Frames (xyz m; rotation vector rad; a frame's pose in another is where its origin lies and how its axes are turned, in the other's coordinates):
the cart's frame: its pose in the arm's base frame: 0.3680 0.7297 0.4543 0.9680 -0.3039 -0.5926
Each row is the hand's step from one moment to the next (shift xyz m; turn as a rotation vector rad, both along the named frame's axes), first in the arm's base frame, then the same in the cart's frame.
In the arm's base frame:
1: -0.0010 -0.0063 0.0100 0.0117 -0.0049 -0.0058
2: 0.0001 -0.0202 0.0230 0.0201 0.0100 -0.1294
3: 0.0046 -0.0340 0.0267 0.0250 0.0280 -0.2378
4: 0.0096 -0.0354 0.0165 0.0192 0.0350 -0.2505
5: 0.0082 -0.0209 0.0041 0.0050 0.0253 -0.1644
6: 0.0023 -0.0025 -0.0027 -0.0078 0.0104 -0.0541
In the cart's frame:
1: 0.0028 0.0054 0.0102 0.0124 -0.0031 -0.0056
2: 0.0117 0.0107 0.0261 0.0123 -0.0977 -0.0868
3: 0.0235 0.0095 0.0353 0.0073 -0.1795 -0.1602
4: 0.0285 0.0020 0.0283 -0.0013 -0.1891 -0.1690
5: 0.0190 -0.0027 0.0124 -0.0083 -0.1257 -0.1088
6: 0.0034 -0.0026 -0.0009 -0.0116 -0.0436 -0.0325

